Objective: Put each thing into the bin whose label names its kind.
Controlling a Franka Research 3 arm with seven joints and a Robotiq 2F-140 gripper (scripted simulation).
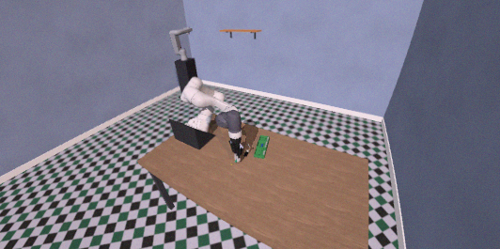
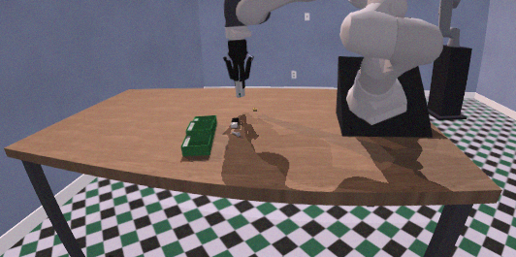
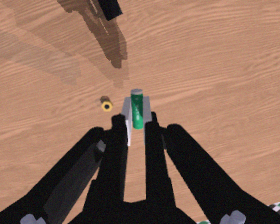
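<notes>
Right now my hand is 3 cm above the green cylinder. Round my hand: grey piece: 25 cm to the left, 9 cm below, 1 cm behind; then yellow thing: 10 cm below, 6 cm behind; then black-and-white block: 15 cm to the left, 9 cm below, 1 cm ahead.
</notes>
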